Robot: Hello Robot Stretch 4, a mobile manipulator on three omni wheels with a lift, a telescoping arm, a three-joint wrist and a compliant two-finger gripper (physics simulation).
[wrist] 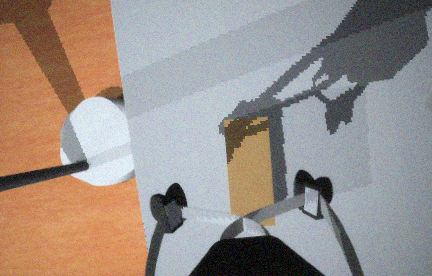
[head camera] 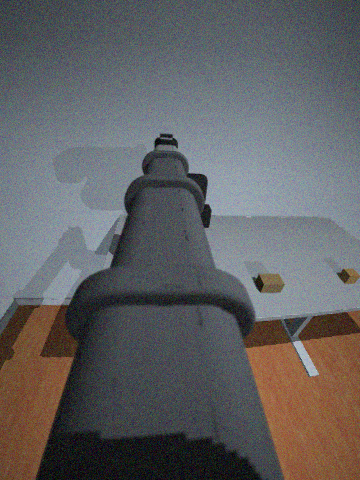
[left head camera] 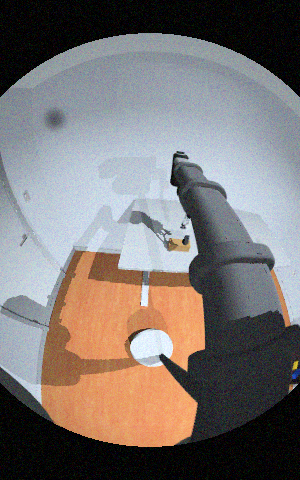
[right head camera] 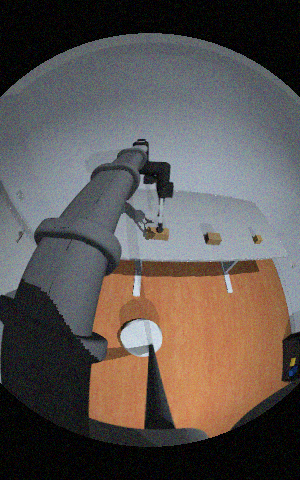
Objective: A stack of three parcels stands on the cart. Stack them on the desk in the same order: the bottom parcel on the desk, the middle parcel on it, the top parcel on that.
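Places are measured from the robot's base along level axes (x right, y ahead, z up), in metres.
Pixels of known places: gripper, fingertip midpoint: [wrist: 239, 192] [left head camera: 183, 235] [right head camera: 159, 223]; robot's base at its link origin: [left head camera: 150, 346] [right head camera: 142, 336].
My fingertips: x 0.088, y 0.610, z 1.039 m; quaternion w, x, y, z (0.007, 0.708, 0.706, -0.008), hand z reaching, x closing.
Ahead of a thing's pixels: the offset from my fingertips to its top centre. Level surfaces: height alone.
The largest tan parcel {dx -0.008, dy +0.014, dz -0.064 m} [left head camera: 175, 245] [right head camera: 163, 234] [wrist: 251, 170] lies on the white desk {dz -0.116 m} [head camera: 280, 240] [left head camera: 132, 250] [right head camera: 190, 254] [wrist: 190, 150]. My gripper [right head camera: 160, 228] [wrist: 239, 192] is open over this parcel, its fingertips spread wider than the parcel in the wrist view; the gap in height is hard to judge. A middle-sized parcel {dx +0.348, dy +0.002, dz -0.066 m} [head camera: 270, 283] [right head camera: 213, 239] lies apart to its right on the desk. The smallest parcel {dx +0.770, dy +0.028, dz -0.066 m} [head camera: 349, 276] [right head camera: 257, 239] lies farther right. The parcels are not stacked. My arm hides the largest parcel in the head view. The cart cannot be made out.
A round white object [left head camera: 151, 347] [right head camera: 141, 337] [wrist: 100, 142] is on the floor before the desk, with a dark rod [left head camera: 176, 372] [right head camera: 154, 390] [wrist: 45, 175] reaching over it. A dark box [right head camera: 291, 357] with yellow and blue parts is at the right edge. A wall stands behind the desk.
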